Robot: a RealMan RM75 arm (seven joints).
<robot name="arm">
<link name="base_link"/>
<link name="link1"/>
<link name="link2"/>
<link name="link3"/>
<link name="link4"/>
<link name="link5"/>
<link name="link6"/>
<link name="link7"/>
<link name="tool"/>
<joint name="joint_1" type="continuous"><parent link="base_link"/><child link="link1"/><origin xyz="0.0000 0.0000 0.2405" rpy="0.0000 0.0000 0.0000"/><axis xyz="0 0 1"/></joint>
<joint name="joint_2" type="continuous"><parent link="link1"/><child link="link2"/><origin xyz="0.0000 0.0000 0.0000" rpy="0.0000 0.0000 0.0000"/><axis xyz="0 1 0"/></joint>
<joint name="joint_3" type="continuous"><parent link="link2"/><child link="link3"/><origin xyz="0.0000 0.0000 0.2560" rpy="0.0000 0.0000 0.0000"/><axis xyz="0 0 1"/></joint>
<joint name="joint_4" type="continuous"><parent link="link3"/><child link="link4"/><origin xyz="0.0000 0.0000 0.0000" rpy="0.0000 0.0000 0.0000"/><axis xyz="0 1 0"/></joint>
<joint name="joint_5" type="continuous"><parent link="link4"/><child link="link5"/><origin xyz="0.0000 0.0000 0.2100" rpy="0.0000 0.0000 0.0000"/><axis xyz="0 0 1"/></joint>
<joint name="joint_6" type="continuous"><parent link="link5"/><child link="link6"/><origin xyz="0.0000 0.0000 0.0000" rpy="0.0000 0.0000 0.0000"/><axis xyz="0 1 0"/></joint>
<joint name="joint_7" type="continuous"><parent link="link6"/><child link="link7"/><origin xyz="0.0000 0.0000 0.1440" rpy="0.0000 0.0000 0.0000"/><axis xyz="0 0 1"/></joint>
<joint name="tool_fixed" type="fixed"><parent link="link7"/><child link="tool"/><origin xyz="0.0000 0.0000 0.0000" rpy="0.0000 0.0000 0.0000"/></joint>
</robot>
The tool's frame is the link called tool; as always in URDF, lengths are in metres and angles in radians. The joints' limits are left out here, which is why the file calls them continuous.
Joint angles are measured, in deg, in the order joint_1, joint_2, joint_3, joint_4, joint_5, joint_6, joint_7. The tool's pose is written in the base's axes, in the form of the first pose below.
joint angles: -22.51 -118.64 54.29 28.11 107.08 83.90 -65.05
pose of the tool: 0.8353 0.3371 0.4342 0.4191 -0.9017 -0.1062 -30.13 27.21 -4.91
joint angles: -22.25 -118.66 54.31 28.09 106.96 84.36 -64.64
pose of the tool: 0.8346 0.3336 0.4383 0.4153 -0.9039 -0.1029 -30.15 27.00 -4.91
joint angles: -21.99 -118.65 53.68 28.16 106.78 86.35 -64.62
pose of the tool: 0.8237 0.3319 0.4597 0.4123 -0.9072 -0.0838 -29.91 26.68 -4.68
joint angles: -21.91 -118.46 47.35 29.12 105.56 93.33 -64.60
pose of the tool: 0.7654 0.2937 0.5726 0.4082 -0.9095 -0.0791 -28.94 26.86 -2.56
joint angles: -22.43 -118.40 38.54 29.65 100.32 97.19 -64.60
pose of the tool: 0.6639 0.2025 0.7198 0.4482 -0.8783 -0.1663 -28.14 28.41 0.64
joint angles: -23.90 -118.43 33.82 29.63 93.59 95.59 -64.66
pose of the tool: 0.5876 0.1037 0.8025 0.5051 -0.8219 -0.2635 -27.57 30.64 3.05
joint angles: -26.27 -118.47 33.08 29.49 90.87 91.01 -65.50
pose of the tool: 0.5730 0.0811 0.8155 0.5443 -0.7817 -0.3046 -26.97 32.86 3.66
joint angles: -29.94 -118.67 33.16 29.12 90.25 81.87 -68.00
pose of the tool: 0.5788 0.1189 0.8067 0.6125 -0.7165 -0.3339 -26.43 36.03 3.45
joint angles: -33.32 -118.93 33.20 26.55 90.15 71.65 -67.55
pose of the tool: 0.5978 0.1653 0.7844 0.6738 -0.6338 -0.3799 -26.56 38.60 2.39
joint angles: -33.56 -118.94 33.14 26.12 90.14 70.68 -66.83
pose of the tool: 0.6052 0.1657 0.7786 0.6748 -0.6257 -0.3913 -26.66 38.77 2.25
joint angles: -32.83 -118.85 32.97 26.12 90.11 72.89 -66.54
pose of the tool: 0.5993 0.1568 0.7850 0.6656 -0.6425 -0.3798 -26.73 38.17 2.35
